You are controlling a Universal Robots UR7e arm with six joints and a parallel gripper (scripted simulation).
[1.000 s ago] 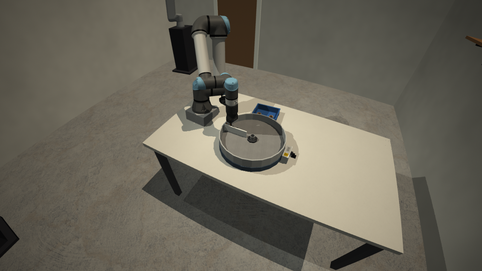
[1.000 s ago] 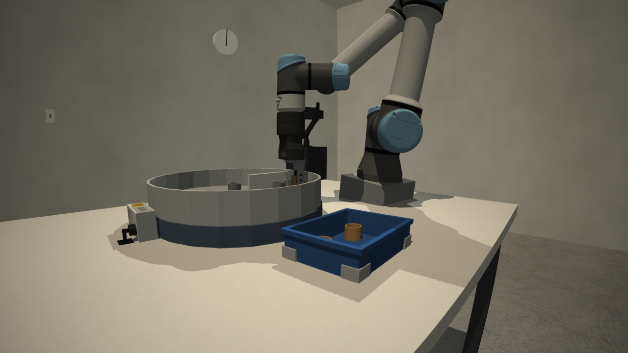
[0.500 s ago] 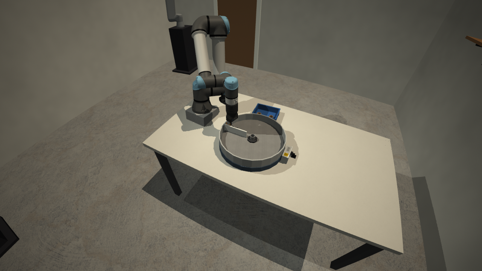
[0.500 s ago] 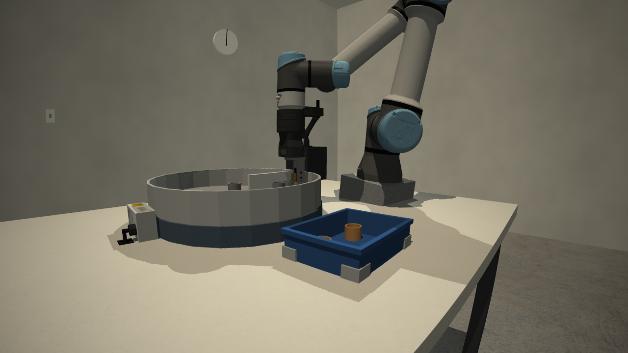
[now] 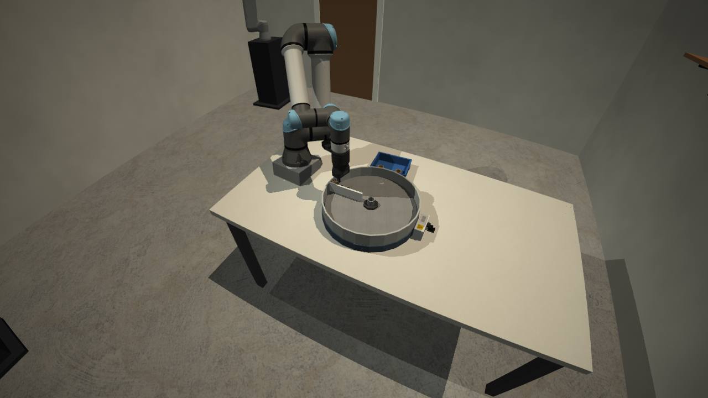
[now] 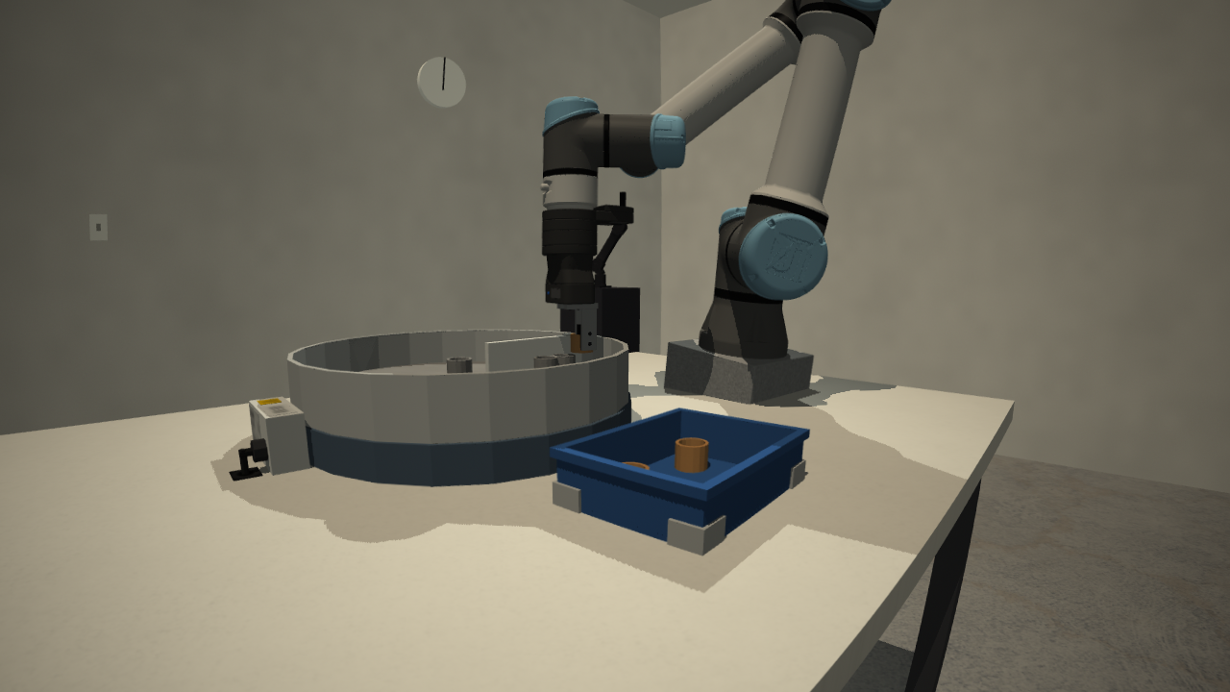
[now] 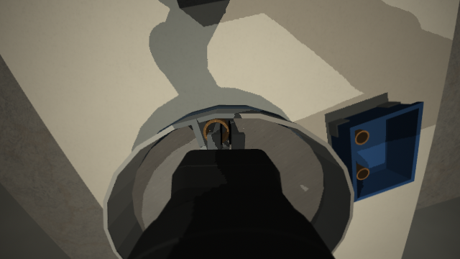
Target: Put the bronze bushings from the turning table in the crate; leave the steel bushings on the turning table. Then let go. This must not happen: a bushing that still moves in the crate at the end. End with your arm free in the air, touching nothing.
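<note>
Right now my hand is 18 cm short of the blue crate, 29 cm to the right of it and 8 cm above it. Round my hand: turning table 20 cm ahead, 5 cm to the right, 5 cm below.
</note>
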